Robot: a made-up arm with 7 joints.
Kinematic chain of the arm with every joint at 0, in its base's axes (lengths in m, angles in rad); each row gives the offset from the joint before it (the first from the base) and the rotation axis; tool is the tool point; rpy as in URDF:
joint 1: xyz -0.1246 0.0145 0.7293 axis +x
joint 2: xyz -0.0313 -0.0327 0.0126 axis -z
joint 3: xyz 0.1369 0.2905 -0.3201 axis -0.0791 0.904 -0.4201
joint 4: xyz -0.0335 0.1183 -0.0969 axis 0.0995 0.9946 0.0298
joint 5: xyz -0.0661 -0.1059 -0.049 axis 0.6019 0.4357 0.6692
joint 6: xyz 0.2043 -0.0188 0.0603 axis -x
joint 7: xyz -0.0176 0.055 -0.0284 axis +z
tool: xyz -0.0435 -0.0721 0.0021 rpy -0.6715 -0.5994 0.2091
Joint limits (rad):
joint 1: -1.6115..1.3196
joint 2: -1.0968..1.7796
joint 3: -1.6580..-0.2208
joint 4: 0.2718..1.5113
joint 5: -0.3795..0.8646
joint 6: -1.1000..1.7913
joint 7: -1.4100..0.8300
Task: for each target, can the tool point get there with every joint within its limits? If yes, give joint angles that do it. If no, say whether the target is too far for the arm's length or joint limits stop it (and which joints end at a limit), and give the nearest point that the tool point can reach.
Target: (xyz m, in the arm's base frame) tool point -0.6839 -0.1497 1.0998
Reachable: no: joint limits stop it (at a limit: joint 1, joint 2, joint 3, joint 4, joint 6, joint 7) | nearest point -0.4153 0.3137 1.0371 | short by 0.539 m
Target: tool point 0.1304 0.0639 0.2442
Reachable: yes | joints -0.2701 0.4296 -0.5840 1.2510 -0.2850 0.3218 -0.8375
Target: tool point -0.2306 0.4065 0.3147
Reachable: yes | joints 0.0125 -0.8162 -0.9534 0.4290 0.5625 1.3321 -0.5548
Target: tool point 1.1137 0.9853 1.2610
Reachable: no: too far | nearest point 0.3306 0.5011 0.8828 | short by 0.995 m
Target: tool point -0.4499 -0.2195 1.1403
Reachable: no: joint limits stop it (at a limit: joint 1, joint 2, joint 4, joint 5, joint 7) | nearest point 0.0166 -0.3307 1.0693 | short by 0.485 m
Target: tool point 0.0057 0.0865 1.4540
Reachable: no: joint limits stop it (at a limit: joint 1, joint 3, joint 4, joint 7) | nearest point -0.0468 0.3586 1.1320 | short by 0.425 m
